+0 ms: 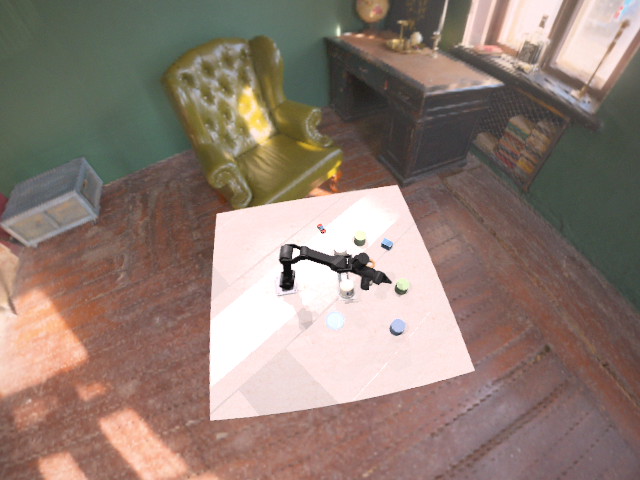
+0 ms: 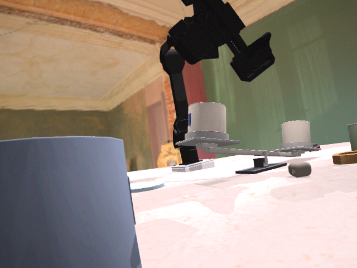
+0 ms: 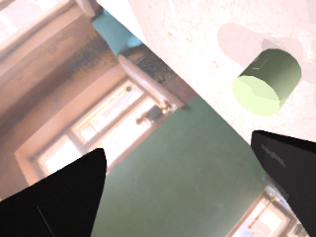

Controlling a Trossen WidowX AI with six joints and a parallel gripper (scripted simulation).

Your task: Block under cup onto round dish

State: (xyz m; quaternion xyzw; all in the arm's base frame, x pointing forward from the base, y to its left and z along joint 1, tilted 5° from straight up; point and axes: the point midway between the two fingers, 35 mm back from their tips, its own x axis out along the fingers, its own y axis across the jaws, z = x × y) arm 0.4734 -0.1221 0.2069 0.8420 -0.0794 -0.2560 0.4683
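Right now the white cup is 180 mm behind my gripper tip, 320 mm to the left of it and 150 mm below it. Round my gripper tip: balance beam 190 mm behind, 160 mm to the left, 170 mm below; balance 180 mm behind, 160 mm to the left, 180 mm below; pebble 50 mm behind, 100 mm to the left, 200 mm below.
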